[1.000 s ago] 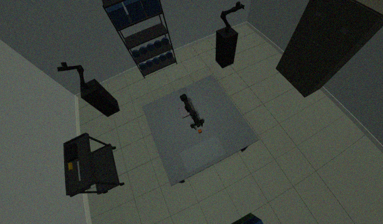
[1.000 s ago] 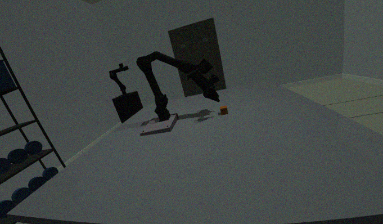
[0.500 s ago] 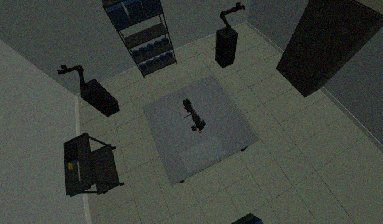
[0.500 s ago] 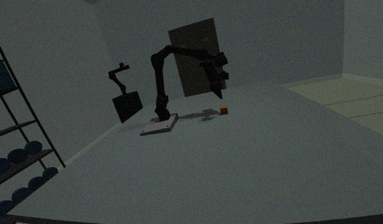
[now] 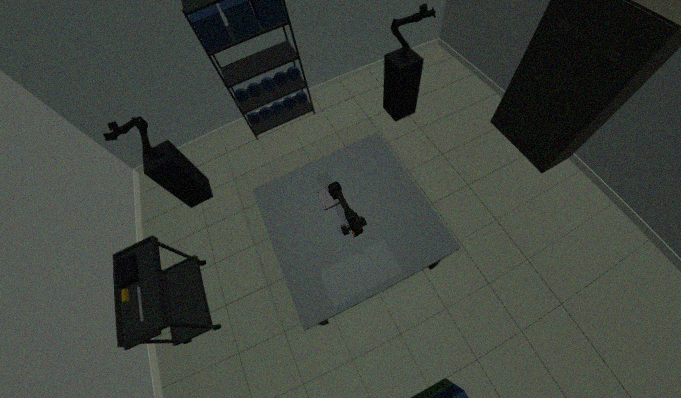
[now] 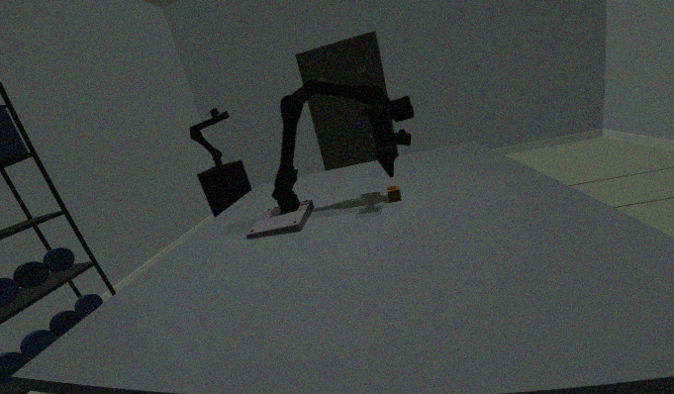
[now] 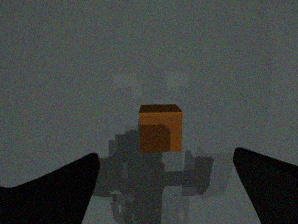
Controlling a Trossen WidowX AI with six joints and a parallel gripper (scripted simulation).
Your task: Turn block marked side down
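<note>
The orange block lies 10 mm behind my gripper tip and 70 mm below it.
</note>
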